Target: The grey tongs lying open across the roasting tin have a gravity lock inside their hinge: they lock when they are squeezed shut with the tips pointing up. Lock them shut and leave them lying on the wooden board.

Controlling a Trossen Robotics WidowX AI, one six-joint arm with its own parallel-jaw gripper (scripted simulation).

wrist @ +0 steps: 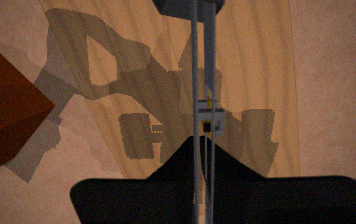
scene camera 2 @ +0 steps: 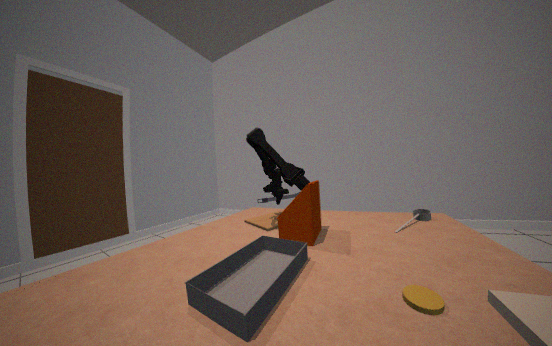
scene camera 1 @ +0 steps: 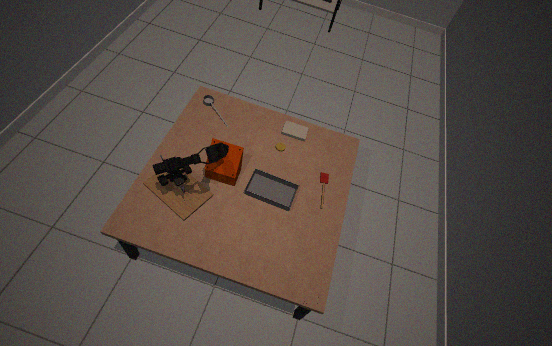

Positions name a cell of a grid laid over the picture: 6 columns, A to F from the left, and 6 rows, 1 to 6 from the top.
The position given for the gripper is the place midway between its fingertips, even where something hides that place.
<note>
In view: the gripper (wrist: D4), a wooden board (scene camera 1: C4) and a grey roasting tin (scene camera 2: C6).
The wooden board also shows in the wrist view (wrist: C2). The grey roasting tin is seen too in scene camera 1 (scene camera 1: C4).
</note>
